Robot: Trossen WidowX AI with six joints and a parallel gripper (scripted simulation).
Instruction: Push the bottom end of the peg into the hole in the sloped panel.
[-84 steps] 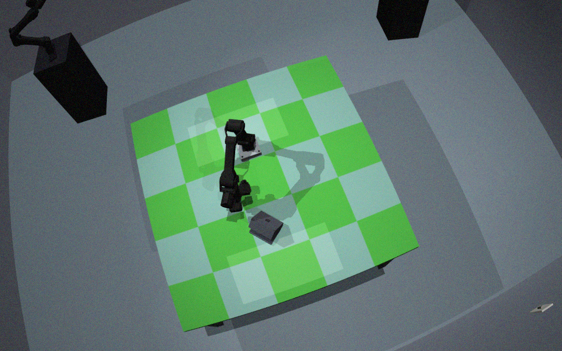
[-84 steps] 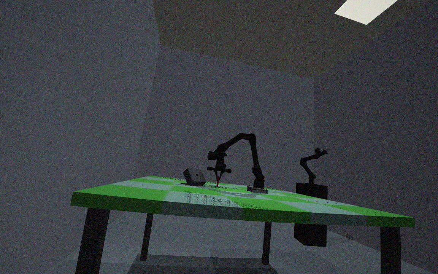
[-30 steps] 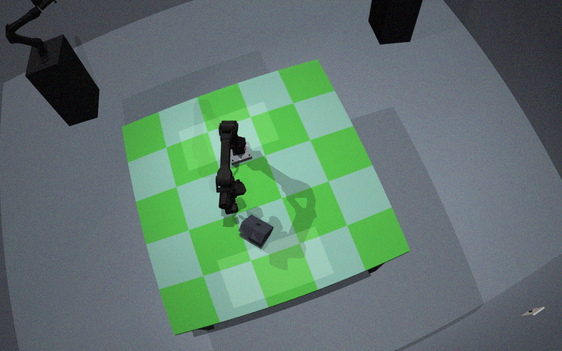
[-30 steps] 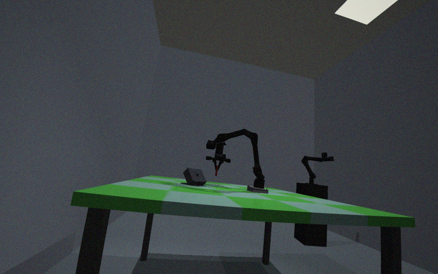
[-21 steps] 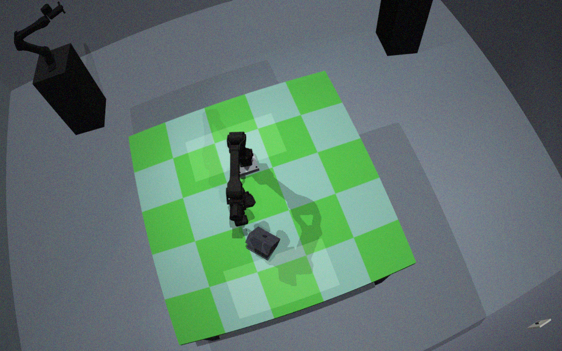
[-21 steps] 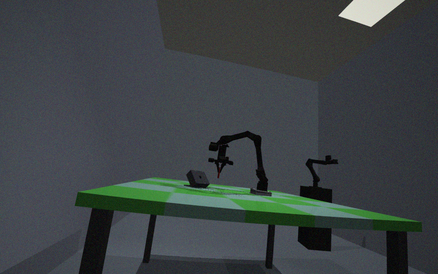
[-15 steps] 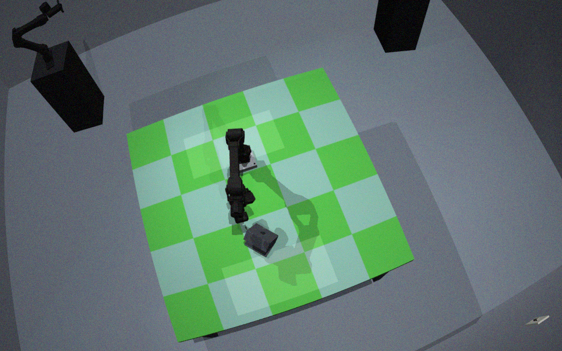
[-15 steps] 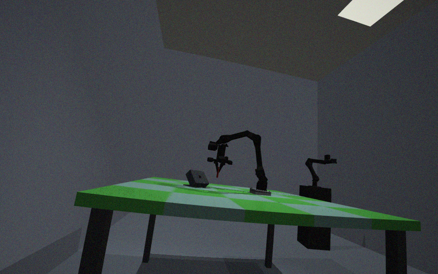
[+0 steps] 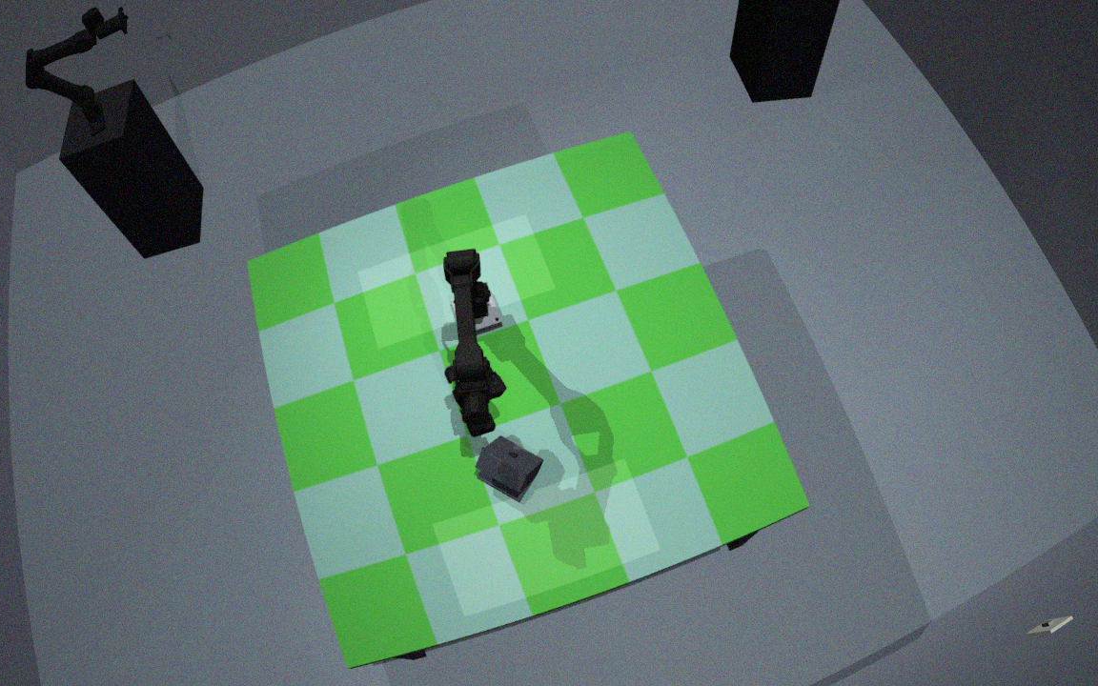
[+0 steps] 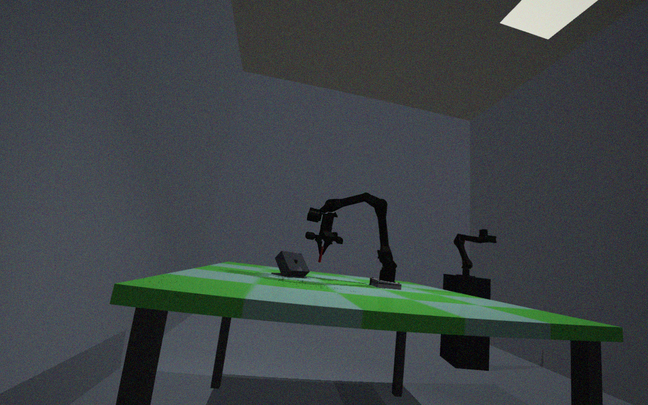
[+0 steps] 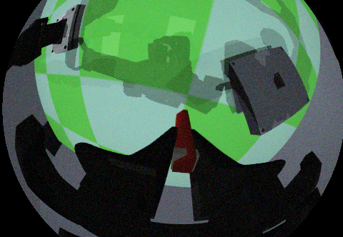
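My gripper tip is 130 mm short of the sloped panel, 80 mm to the right of it and 70 mm above it. Round my gripper tip: red peg 20 mm above.
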